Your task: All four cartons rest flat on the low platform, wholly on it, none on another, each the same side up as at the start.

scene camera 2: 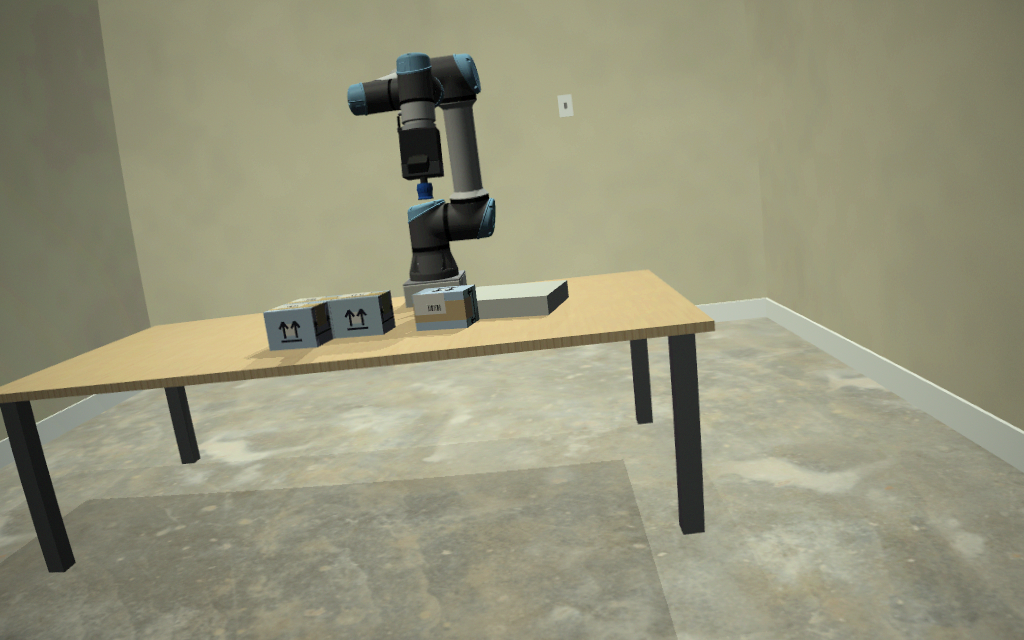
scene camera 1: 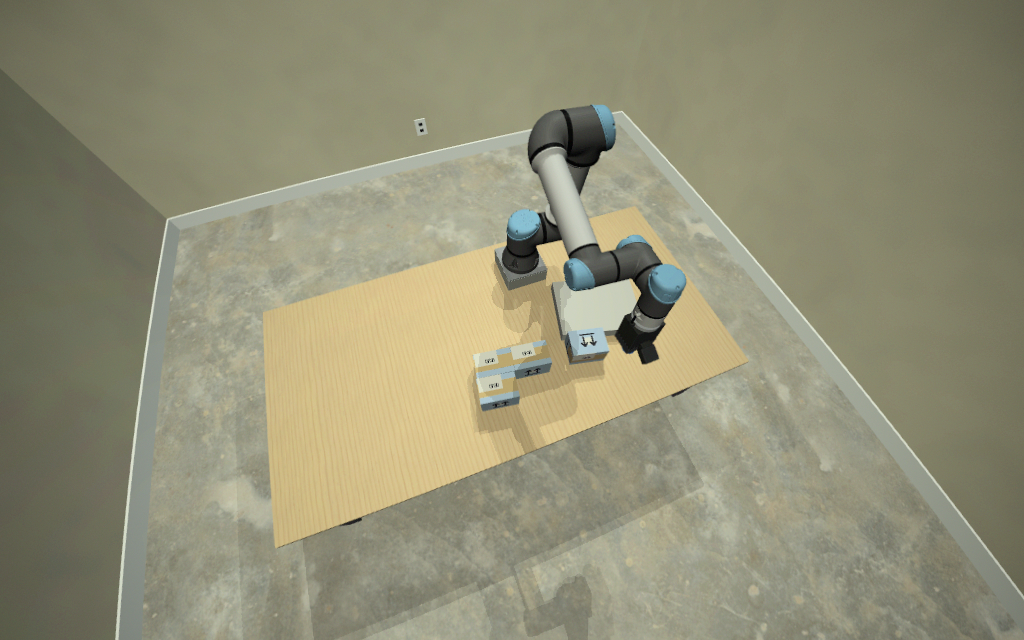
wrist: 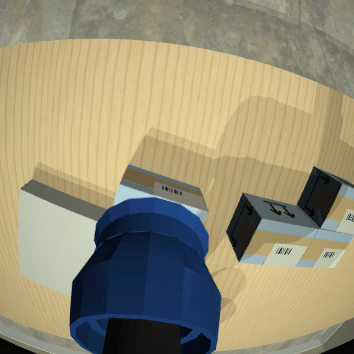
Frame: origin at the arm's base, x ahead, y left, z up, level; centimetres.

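Seen in the pictures: hand, tool point: (scene camera 2: 425, 198) (wrist: 150, 247); arm's base, link origin: (scene camera 2: 434, 276) (scene camera 1: 520, 259).
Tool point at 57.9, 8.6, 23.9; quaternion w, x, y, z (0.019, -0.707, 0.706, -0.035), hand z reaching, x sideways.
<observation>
Pixels of each thing's top centre, then the offset from my tool point to it, as dx, dy, dz. Level surfaces: height alone.
- blue-and-tan carton, top centre: (wrist: 153, 226) (scene camera 2: 443, 289) (scene camera 1: 588, 341) -13.8, -0.5, -22.3
- low pale platform, top centre: (wrist: 87, 268) (scene camera 2: 498, 291) (scene camera 1: 597, 303) -28.2, +11.9, -26.4
- wooden table, surface height: dz -31.2
One blue-and-tan carton (scene camera 1: 587, 344) (scene camera 2: 444, 310) (wrist: 162, 189) sits on the table beside the low pale platform (scene camera 1: 592, 307) (scene camera 2: 509, 304) (wrist: 55, 240), with an arrow-marked face up. Three more cartons stand grouped on the table, label faces up: a front one (scene camera 1: 499, 393) (scene camera 2: 293, 329) (wrist: 327, 200), a right one (scene camera 1: 532, 359) (scene camera 2: 360, 313) (wrist: 272, 235) and a back left one (scene camera 1: 489, 362), mostly hidden in the second scene view. My suction gripper (scene camera 2: 424, 193) (wrist: 150, 217) hangs above the single carton, clear of it, holding nothing. The cup partly hides that carton in the wrist view.
The arm's grey base block (scene camera 1: 524, 274) (scene camera 2: 435, 286) stands at the back of the wooden table (scene camera 1: 362, 392) (scene camera 2: 188, 350) (wrist: 100, 90). The arm's upper joints hang over the back of the platform in the first scene view. The table's front edge runs close in front of the cartons.
</observation>
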